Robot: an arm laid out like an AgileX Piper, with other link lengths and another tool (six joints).
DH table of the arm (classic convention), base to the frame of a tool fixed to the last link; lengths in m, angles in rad. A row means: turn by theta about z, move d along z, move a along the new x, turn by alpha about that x. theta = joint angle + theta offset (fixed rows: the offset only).
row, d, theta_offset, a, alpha
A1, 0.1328, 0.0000, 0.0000, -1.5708
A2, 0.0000, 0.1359, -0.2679, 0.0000
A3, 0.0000, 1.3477, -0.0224, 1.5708
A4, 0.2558, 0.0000, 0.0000, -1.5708
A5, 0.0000, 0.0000, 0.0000, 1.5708
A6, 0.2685, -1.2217, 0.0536, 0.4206
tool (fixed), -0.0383, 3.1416, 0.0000, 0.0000
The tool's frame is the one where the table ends.
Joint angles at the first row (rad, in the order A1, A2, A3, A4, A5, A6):
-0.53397 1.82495 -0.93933 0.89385 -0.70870 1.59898
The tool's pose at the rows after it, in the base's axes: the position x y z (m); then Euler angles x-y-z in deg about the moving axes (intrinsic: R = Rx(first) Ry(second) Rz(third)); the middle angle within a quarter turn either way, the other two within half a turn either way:
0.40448, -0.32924, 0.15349, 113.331, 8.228, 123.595
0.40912, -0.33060, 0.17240, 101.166, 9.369, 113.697
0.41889, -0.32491, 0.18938, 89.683, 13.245, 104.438
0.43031, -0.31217, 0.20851, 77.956, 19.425, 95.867
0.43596, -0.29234, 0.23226, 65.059, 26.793, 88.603
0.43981, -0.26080, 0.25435, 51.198, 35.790, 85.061
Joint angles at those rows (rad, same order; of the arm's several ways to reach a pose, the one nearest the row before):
-0.53397 1.82495 -0.93932 0.78489 -0.81606 1.43891
-0.53399 1.82494 -0.93934 0.64429 -0.90719 1.27202
-0.53397 1.82496 -0.93935 0.48370 -0.97160 1.11673
-0.53398 1.80917 -0.93573 0.30509 -1.00791 0.95060
-0.53397 1.75996 -0.90945 0.11840 -1.02771 0.76564
-0.53398 1.68971 -0.86464 -0.09747 -1.03267 0.61717

